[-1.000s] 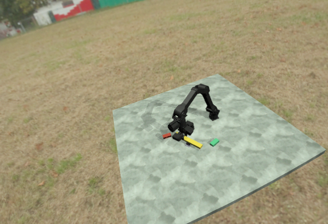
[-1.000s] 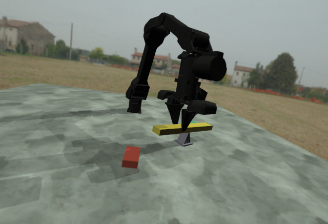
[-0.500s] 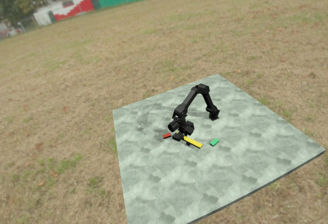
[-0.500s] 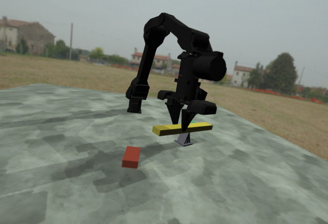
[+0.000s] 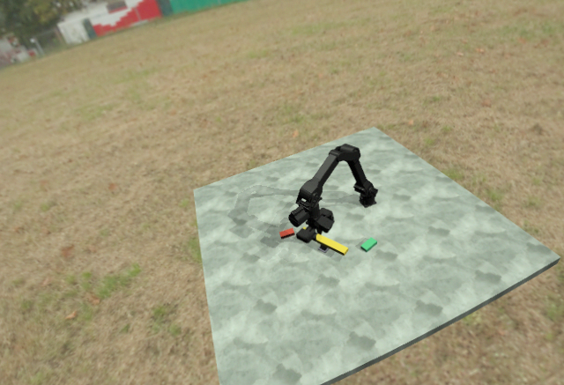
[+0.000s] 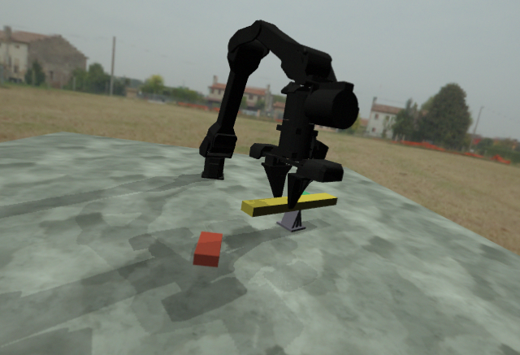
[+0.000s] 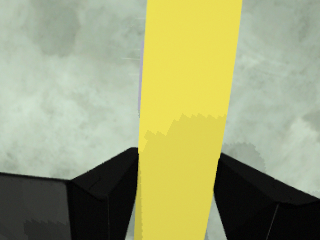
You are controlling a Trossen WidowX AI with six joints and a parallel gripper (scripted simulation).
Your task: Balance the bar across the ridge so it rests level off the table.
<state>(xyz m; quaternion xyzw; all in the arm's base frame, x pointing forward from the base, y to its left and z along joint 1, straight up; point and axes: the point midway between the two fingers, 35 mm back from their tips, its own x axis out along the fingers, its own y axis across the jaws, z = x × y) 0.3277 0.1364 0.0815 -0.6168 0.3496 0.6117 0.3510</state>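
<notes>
Right now my gripper tip is 2 cm to the right of the bar and 1 cm past it. Round my gripper tip: green block (19 cm behind, 11 cm to the left, 4 cm below); red block (13 cm to the right, 11 cm ahead, 4 cm below).
</notes>
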